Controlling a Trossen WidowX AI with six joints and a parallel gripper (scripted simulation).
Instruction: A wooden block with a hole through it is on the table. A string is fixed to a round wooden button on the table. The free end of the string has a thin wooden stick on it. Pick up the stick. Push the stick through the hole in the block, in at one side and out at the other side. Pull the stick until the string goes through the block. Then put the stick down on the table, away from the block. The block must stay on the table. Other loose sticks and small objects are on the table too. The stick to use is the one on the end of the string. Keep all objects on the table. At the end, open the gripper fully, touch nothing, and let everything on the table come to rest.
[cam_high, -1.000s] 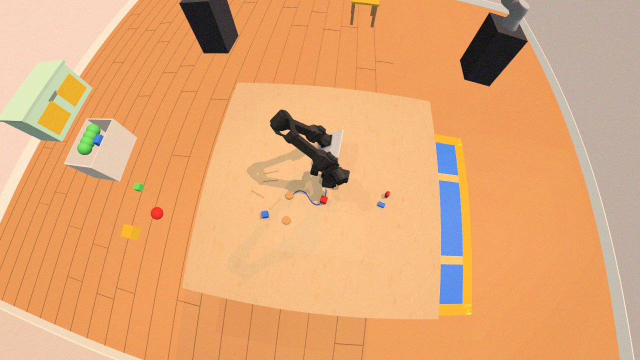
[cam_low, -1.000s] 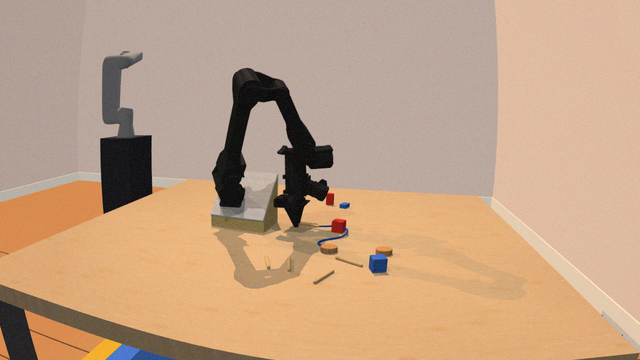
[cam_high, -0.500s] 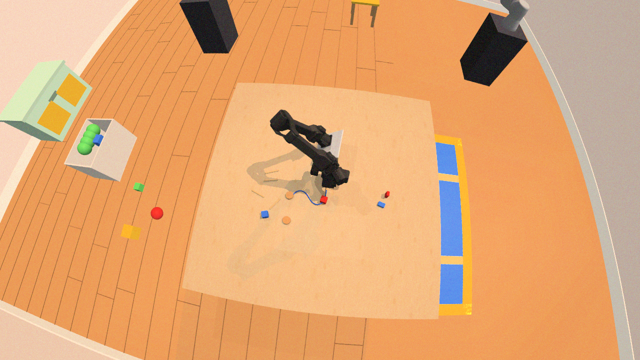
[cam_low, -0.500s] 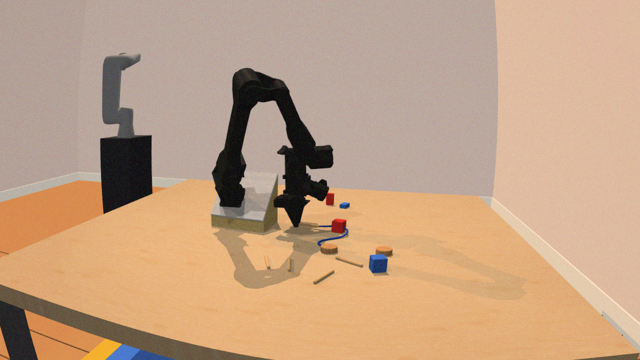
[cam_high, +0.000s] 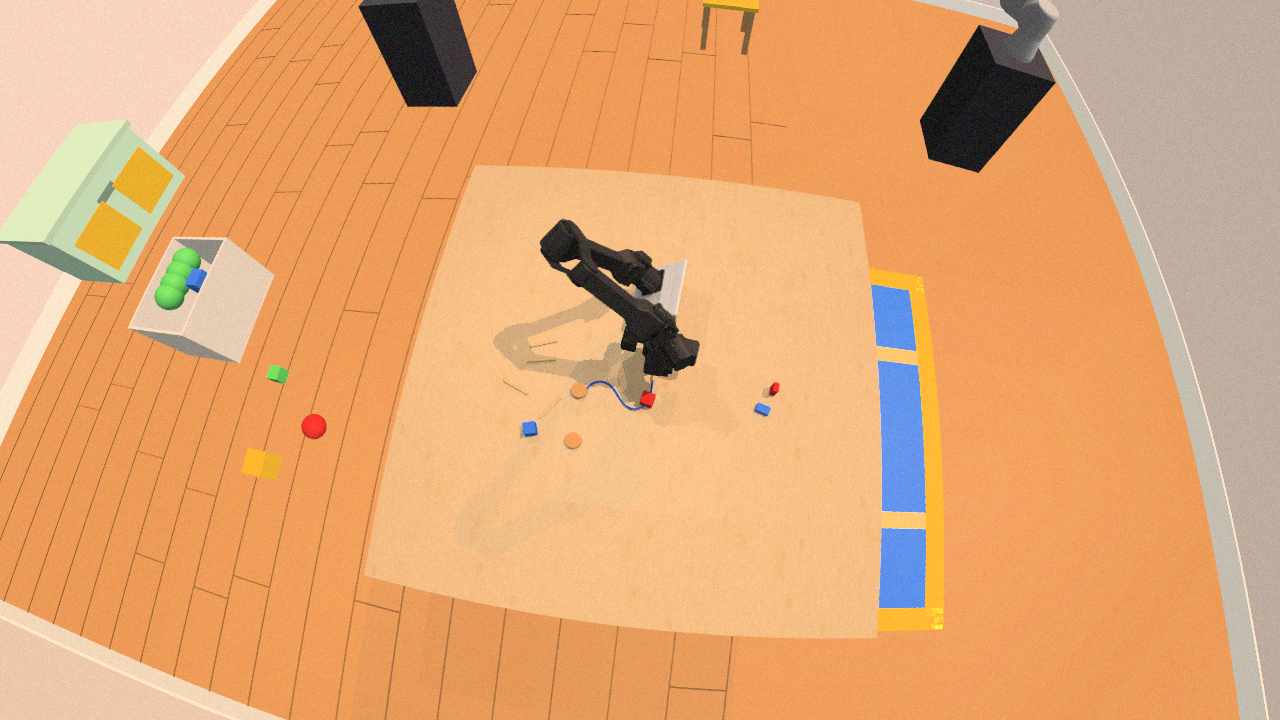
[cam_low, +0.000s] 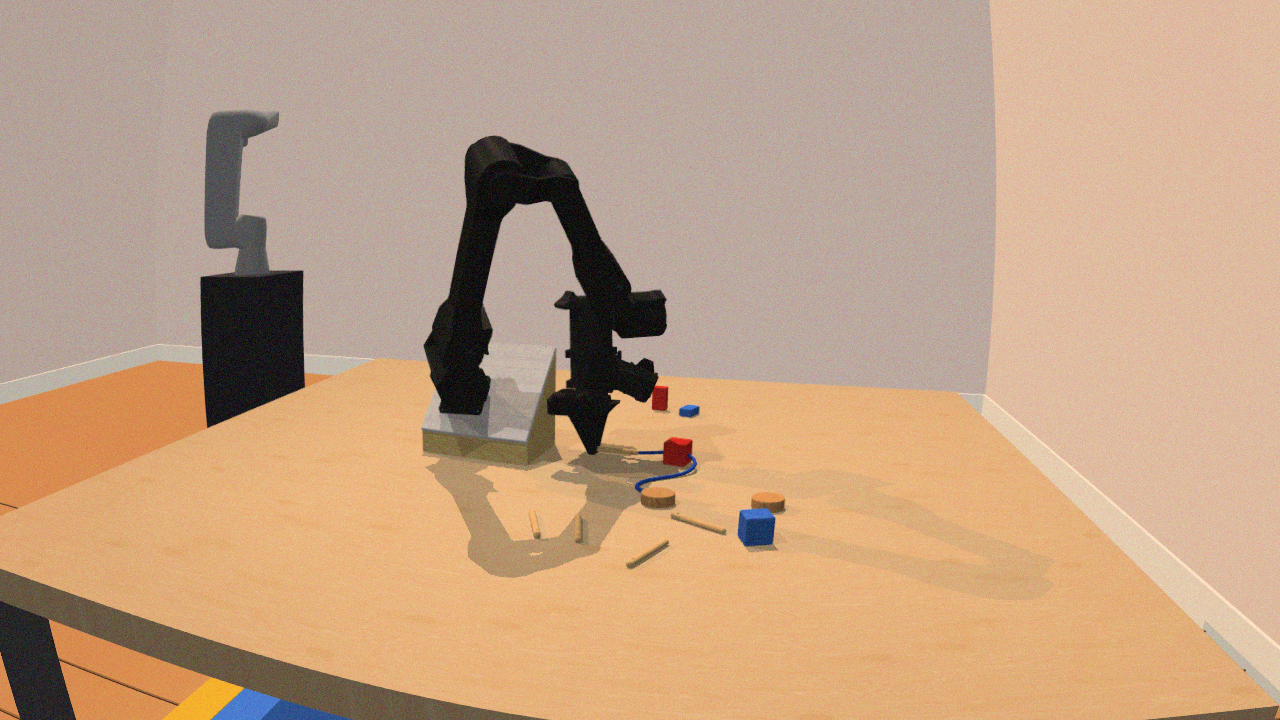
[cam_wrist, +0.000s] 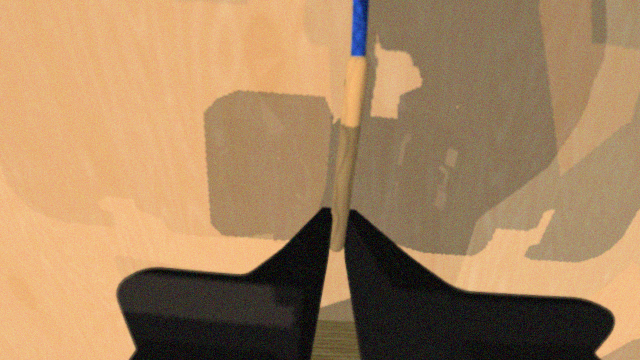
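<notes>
Right now the thin wooden stick is 4 cm ahead of my gripper tip and 1 cm above it. Round my gripper tip: red cube 12 cm ahead, 2 cm above, 1 cm to the right; then small red block 31 cm to the left, 4 cm ahead, 2 cm above; then small blue piece 28 cm to the left, 10 cm ahead, 1 cm above.
</notes>
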